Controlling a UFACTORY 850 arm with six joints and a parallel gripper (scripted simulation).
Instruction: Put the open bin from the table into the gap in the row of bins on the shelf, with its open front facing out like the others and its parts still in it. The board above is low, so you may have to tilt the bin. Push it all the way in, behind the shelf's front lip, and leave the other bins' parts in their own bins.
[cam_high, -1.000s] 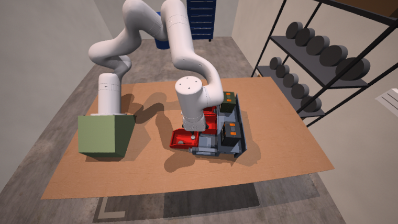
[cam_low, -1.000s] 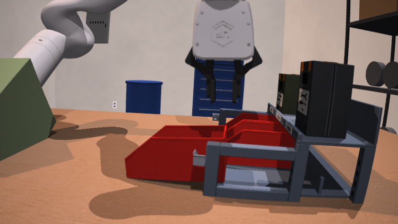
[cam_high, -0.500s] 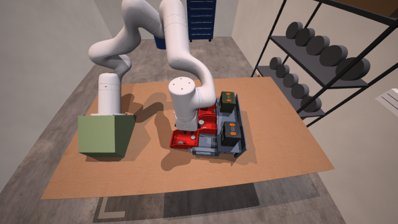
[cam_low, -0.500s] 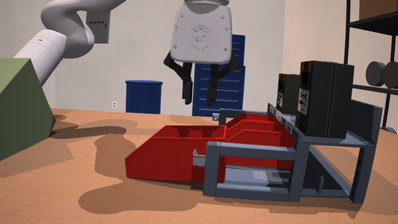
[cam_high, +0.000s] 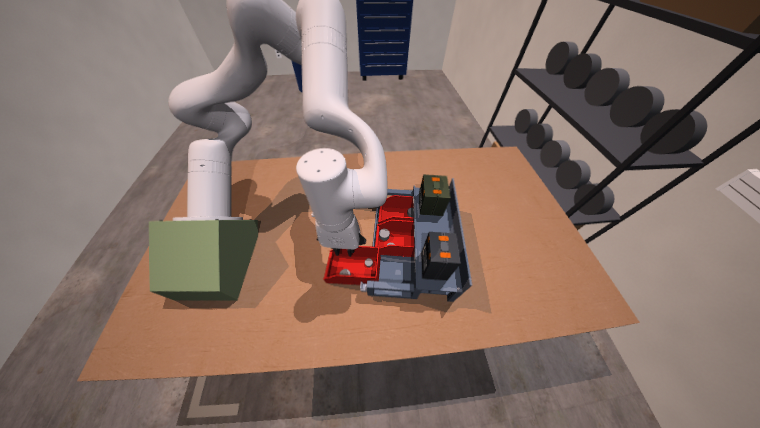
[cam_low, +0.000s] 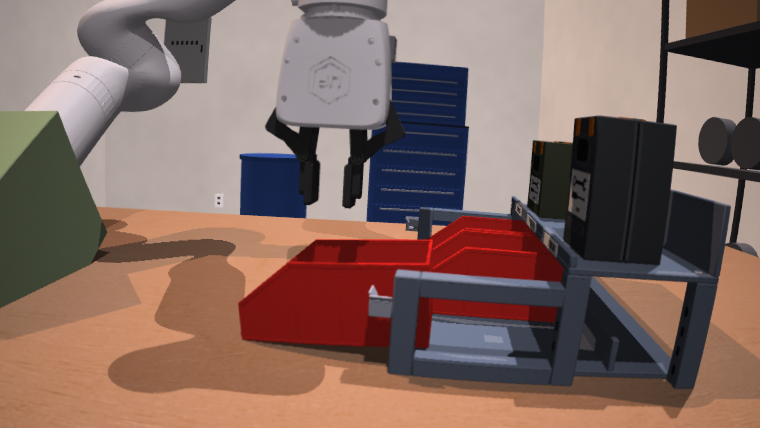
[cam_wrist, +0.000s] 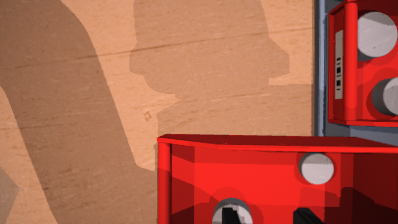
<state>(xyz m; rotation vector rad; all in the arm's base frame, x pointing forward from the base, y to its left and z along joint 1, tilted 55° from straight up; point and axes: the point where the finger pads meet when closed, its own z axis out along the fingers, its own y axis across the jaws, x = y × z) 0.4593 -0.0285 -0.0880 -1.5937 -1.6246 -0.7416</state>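
Now: the grey disc 120 mm below my hand, 30 mm to the right of it and 10 mm behind it. The rest, counted from my hand: grey shelf: 200 mm ahead, 100 mm to the left, 80 mm below.
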